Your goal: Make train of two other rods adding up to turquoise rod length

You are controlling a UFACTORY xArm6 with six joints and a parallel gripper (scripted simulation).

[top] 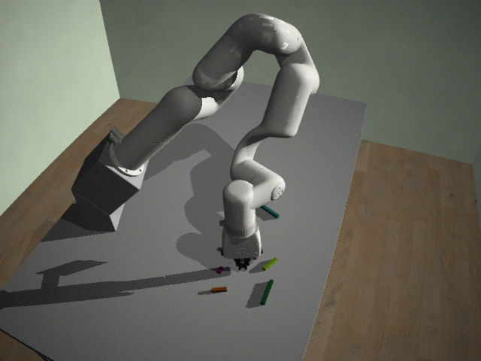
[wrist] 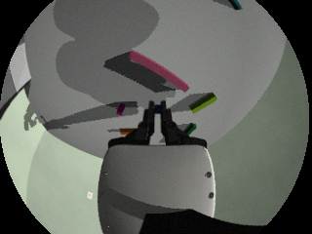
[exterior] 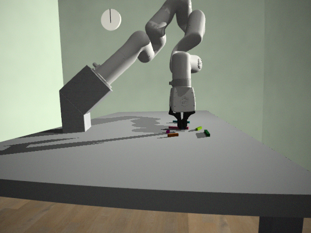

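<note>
The pink rod is 50 mm to the left of my hand, 30 mm below it and 20 mm behind it. From my hand the other things lie so: magenta rod 50 mm behind, 40 mm to the right, 30 mm below; blue rod 20 mm below; lime rod 70 mm ahead, 40 mm to the left, 30 mm below.
</note>
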